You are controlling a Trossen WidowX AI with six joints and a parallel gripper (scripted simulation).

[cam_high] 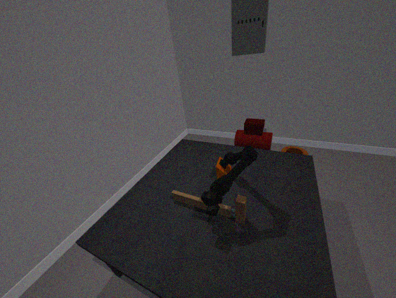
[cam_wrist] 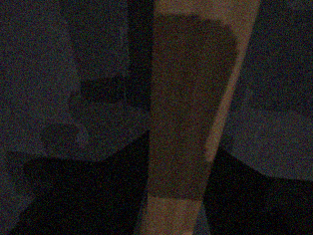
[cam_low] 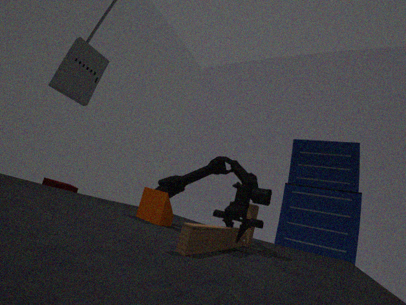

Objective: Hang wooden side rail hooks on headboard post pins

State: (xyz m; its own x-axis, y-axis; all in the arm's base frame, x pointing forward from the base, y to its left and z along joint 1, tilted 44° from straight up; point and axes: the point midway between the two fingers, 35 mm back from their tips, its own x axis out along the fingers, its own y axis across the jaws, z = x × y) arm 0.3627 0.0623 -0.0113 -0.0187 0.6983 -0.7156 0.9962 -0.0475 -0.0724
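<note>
The headboard post lies 20 mm ahead of my gripper tip, 140 mm to the left of it and 60 mm above it.
</note>
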